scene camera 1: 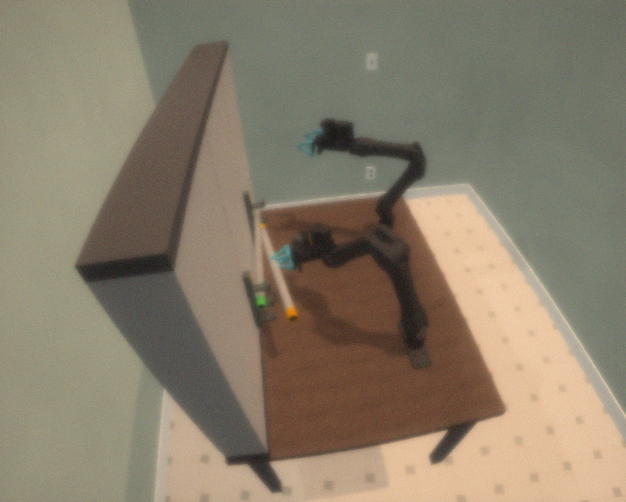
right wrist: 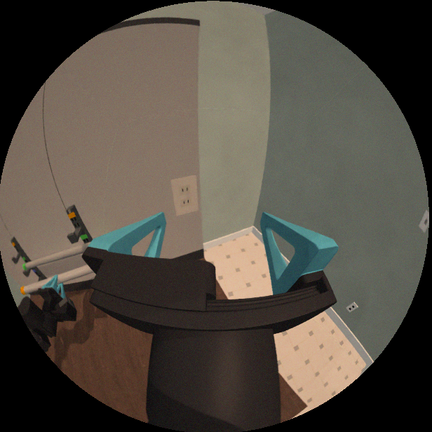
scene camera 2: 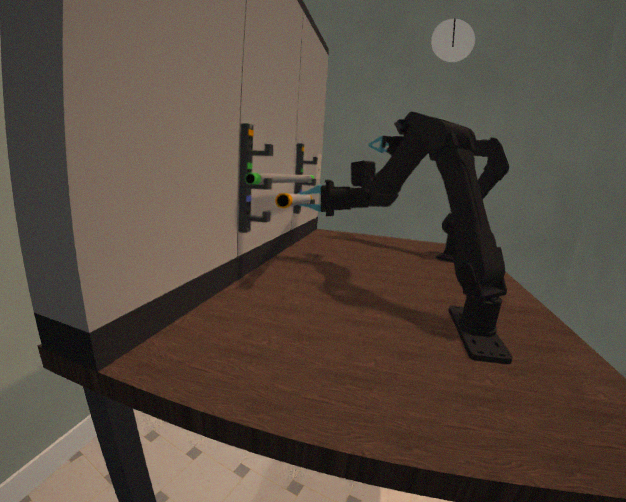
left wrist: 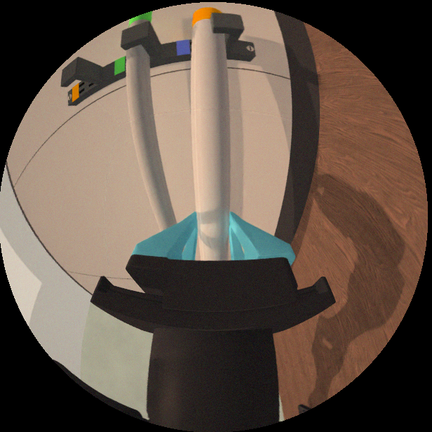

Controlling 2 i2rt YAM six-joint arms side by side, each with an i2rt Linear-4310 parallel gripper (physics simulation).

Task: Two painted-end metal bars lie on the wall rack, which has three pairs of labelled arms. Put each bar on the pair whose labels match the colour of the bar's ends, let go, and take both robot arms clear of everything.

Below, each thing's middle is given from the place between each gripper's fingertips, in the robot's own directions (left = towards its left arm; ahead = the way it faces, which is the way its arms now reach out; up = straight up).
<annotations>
I see my left gripper 20 mm to the right of the orange-ended bar [scene camera 1: 291,313] and 10 mm past it.
The orange-ended bar is 110 mm ahead of my right hand, 520 mm to the left of it and 210 mm below it.
</annotations>
